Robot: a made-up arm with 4 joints. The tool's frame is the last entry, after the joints. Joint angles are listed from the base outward.
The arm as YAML. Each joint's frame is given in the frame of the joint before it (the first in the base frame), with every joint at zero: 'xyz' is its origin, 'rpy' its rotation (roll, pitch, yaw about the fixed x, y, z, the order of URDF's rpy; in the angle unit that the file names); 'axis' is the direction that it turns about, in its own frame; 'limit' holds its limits. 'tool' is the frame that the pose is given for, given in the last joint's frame.
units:
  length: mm
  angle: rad
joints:
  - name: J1
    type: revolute
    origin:
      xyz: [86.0, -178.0, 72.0]
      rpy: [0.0, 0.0, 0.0]
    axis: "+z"
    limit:
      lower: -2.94
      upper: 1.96
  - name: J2
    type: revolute
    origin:
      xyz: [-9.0, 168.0, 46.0]
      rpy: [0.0, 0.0, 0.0]
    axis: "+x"
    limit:
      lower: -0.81
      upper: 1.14
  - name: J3
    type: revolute
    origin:
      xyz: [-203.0, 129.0, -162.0]
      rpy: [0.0, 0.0, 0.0]
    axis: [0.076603, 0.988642, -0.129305]
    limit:
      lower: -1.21
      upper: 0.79
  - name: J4
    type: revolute
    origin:
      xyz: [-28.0, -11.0, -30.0]
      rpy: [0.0, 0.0, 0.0]
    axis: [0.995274, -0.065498, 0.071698]
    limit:
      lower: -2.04
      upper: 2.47
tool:
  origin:
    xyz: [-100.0, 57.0, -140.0]
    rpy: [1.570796, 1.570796, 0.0]
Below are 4 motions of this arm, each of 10 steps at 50 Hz.
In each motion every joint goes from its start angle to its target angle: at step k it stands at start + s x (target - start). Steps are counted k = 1, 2, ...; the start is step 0. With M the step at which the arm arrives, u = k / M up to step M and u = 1 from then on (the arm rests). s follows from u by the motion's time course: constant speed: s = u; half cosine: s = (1 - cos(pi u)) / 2; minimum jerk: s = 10 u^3 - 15 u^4 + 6 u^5.
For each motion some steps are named. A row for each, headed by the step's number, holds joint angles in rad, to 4 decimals.
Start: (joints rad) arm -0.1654 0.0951 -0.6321 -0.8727
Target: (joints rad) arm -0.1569 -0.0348 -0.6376 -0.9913
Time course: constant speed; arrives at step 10
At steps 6, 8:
6: -0.1603 0.0172 -0.6354 -0.9439
8: -0.1586 -0.0088 -0.6365 -0.9676

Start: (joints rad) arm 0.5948 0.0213 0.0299 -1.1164
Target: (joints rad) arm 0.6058 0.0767 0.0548 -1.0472
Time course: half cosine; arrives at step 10
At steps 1, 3, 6, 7, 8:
1: 0.5951 0.0227 0.0305 -1.1147
3: 0.5971 0.0327 0.0350 -1.1021
6: 0.6020 0.0576 0.0462 -1.0711
7: 0.6035 0.0653 0.0497 -1.0615
8: 0.6047 0.0714 0.0524 -1.0538

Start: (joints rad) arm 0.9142 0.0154 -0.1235 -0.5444
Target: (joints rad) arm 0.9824 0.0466 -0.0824 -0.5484
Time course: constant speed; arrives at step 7
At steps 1, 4, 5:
1: 0.9239 0.0199 -0.1176 -0.5450
4: 0.9532 0.0332 -0.1000 -0.5467
5: 0.9629 0.0377 -0.0941 -0.5473

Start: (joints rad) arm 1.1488 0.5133 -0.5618 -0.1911
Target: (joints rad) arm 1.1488 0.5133 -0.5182 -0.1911
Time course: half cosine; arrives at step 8
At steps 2, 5, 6, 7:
2: 1.1488 0.5133 -0.5554 -0.1911
5: 1.1488 0.5133 -0.5317 -0.1911
6: 1.1488 0.5133 -0.5246 -0.1911
7: 1.1488 0.5133 -0.5199 -0.1911

